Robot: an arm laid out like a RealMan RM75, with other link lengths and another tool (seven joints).
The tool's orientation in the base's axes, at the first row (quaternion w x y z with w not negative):
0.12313 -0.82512 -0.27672 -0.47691
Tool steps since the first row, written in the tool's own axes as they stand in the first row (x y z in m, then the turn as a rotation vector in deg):
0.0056 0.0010 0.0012 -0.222 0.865 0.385
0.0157 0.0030 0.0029 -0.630 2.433 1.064
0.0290 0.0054 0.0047 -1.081 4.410 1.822
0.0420 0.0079 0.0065 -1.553 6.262 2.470
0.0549 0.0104 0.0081 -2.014 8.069 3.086
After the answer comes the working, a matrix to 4 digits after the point.
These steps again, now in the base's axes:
0.0036 0.0016 0.0042 0.686 -0.602 -0.335
0.0100 0.0042 0.0121 1.915 -1.703 -0.939
0.0178 0.0076 0.0227 3.418 -3.116 -1.594
0.0257 0.0108 0.0331 4.762 -4.486 -2.219
0.0333 0.0139 0.0434 6.061 -5.830 -2.821

The tool's axes in the first row as the columns of a matrix, in the base's axes (rounded; the answer above uses it unrounded):
0.3920 0.5741 0.7189
0.3392 -0.8165 0.4671
0.8552 0.0607 -0.5148

